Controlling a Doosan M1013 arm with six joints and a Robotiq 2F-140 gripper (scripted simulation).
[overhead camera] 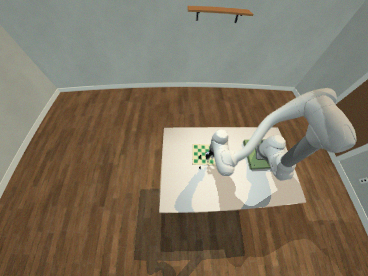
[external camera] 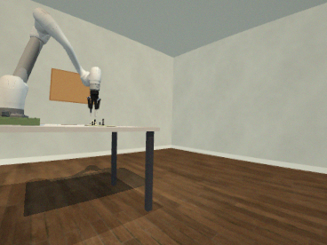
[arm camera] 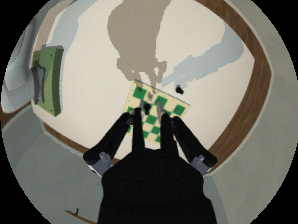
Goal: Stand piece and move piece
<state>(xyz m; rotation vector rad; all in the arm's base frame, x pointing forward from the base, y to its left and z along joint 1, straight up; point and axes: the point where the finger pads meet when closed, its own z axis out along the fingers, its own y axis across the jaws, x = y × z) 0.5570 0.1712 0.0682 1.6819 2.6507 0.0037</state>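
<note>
Right now my hand is 9 cm above the pale piece. Also, from my hand: dark piece (7 cm ahead, 7 cm to the left, 10 cm below); then green-and-white chessboard (5 cm ahead, 7 cm to the right, 11 cm below).
</note>
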